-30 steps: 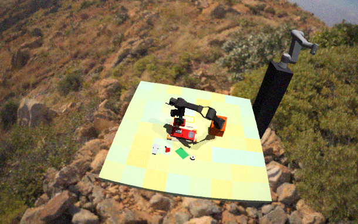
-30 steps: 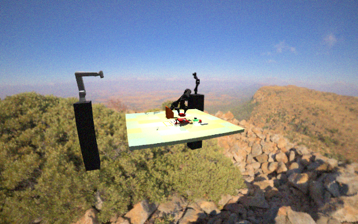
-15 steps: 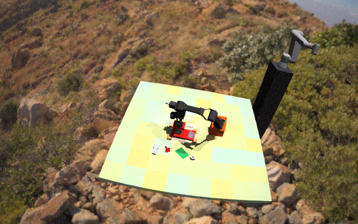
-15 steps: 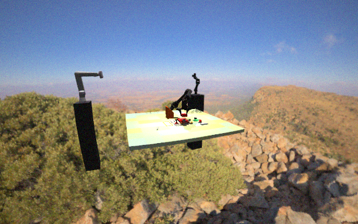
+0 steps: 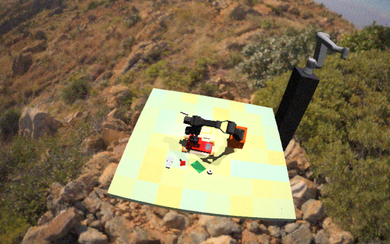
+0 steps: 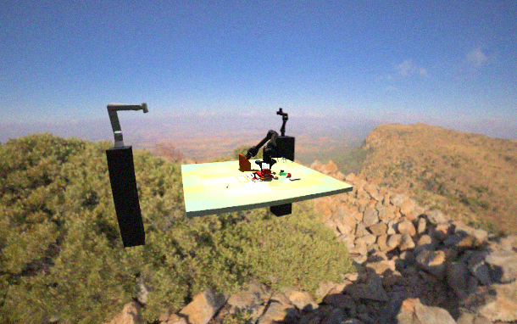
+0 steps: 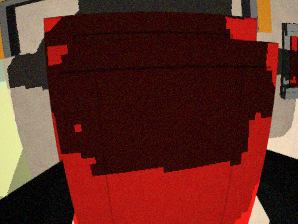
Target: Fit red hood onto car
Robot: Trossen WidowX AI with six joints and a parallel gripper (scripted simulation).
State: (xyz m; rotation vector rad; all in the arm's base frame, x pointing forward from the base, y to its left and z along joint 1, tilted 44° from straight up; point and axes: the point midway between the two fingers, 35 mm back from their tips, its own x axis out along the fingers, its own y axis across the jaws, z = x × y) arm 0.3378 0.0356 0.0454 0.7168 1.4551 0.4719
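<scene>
Now: the red hood 10 mm above my gripper tip. From my gripper tip the other things lie so: white piece 170 mm ahead, 200 mm to the left, 50 mm below; white wheel 120 mm behind, 250 mm to the left, 50 mm below; green flat tile 40 mm behind, 200 mm to the left, 60 mm below.
</scene>
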